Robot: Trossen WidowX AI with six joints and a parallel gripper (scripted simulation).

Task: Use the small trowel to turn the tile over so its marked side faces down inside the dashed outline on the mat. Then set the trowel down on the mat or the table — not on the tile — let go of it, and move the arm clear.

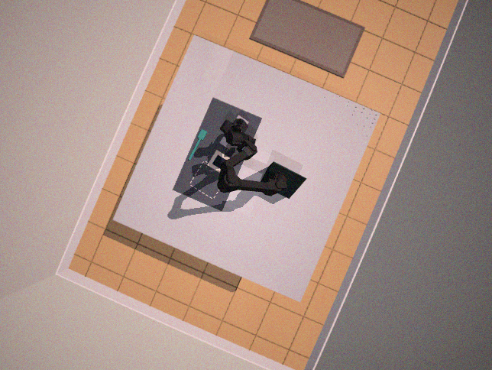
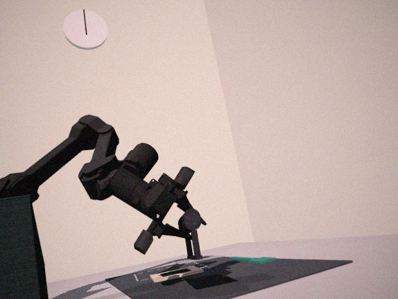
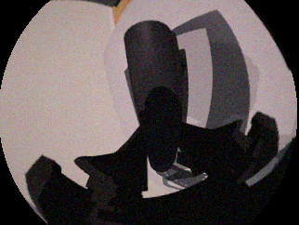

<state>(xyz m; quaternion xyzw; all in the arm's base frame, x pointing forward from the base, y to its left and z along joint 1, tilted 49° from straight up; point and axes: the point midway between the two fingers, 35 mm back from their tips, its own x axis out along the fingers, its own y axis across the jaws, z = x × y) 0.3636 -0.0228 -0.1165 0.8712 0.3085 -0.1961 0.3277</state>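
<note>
Now: the dark mat 10 mm ahead of my gripper tip, 140 mm to the left of it and 110 mm below it. The rest, counted from my gripper tip: teal object (150 mm ahead, 120 mm to the left, 90 mm below); trowel (30 mm behind, 10 mm below); cream tile (30 mm behind, 180 mm to the left, 90 mm below).
</note>
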